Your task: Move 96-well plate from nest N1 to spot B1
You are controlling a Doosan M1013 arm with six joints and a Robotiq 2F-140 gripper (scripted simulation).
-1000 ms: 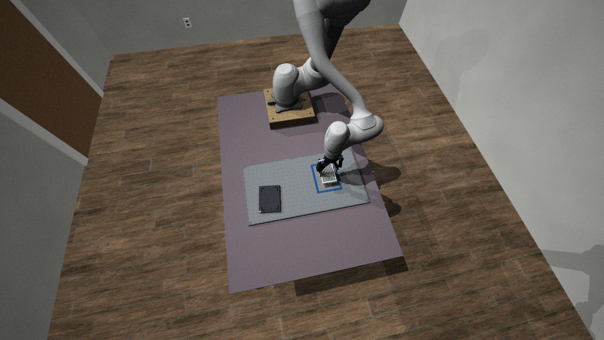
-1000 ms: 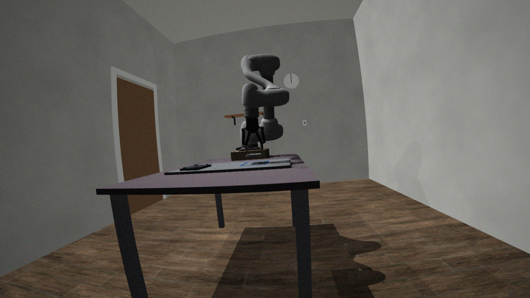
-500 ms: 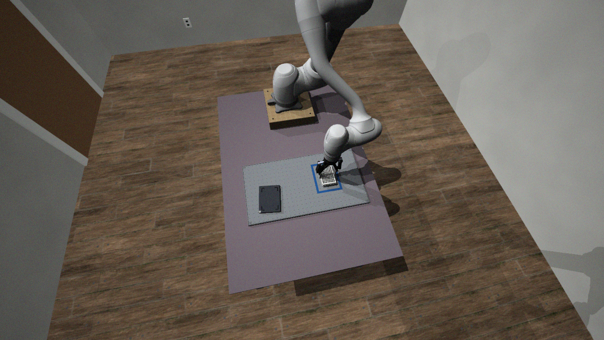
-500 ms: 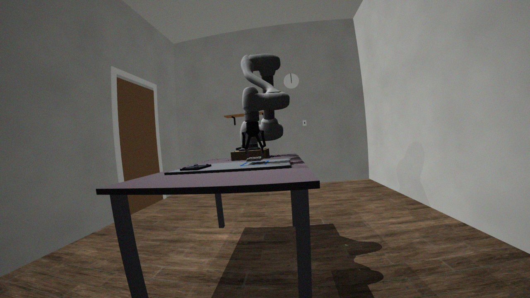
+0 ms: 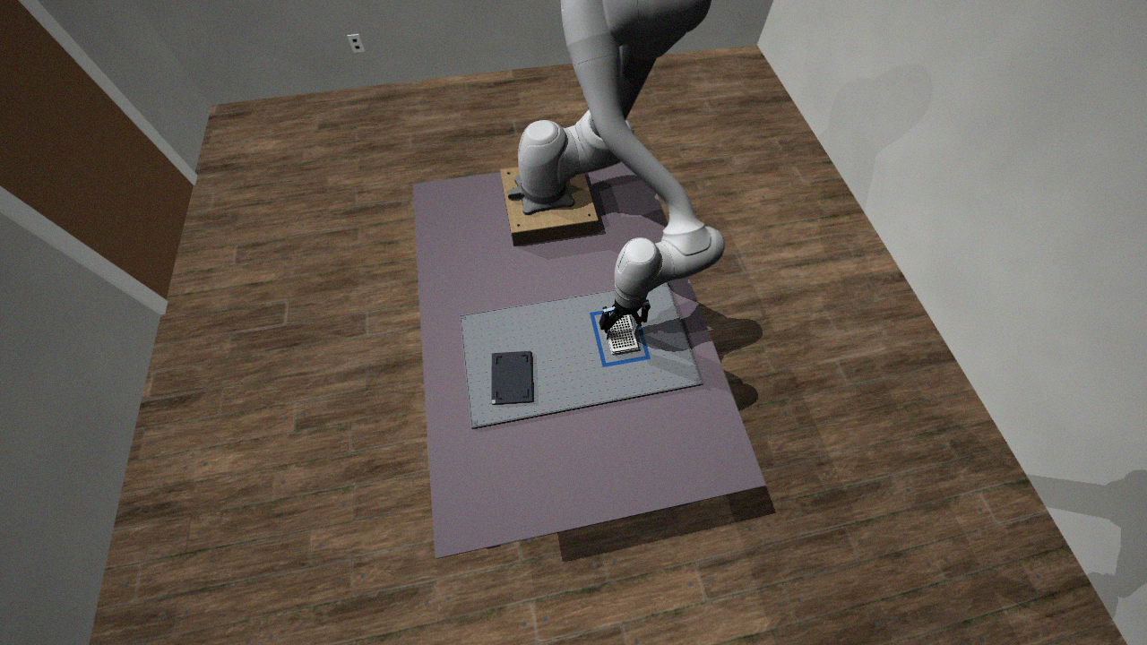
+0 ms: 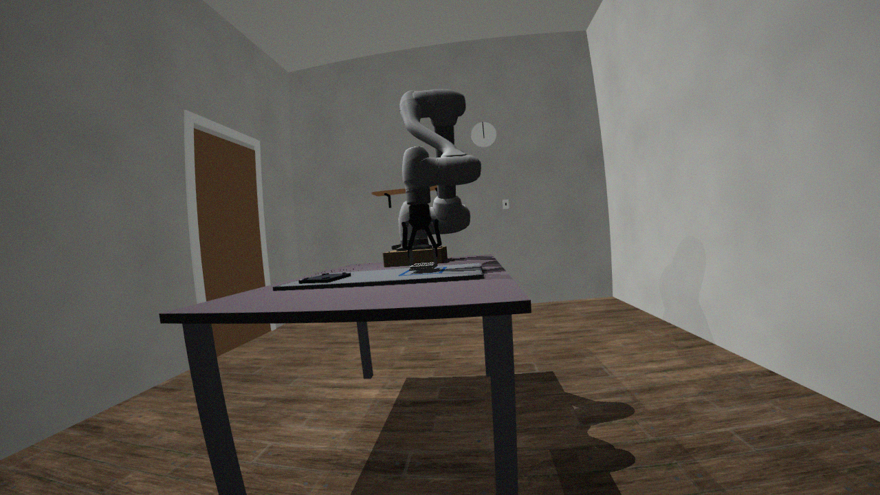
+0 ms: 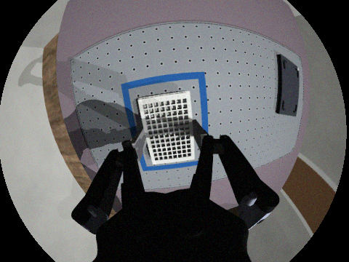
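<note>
The white 96-well plate is 20 mm below my hand. Also, from my hand: dark plate nest N1: 360 mm to the right, 60 mm ahead, 40 mm below.
</note>
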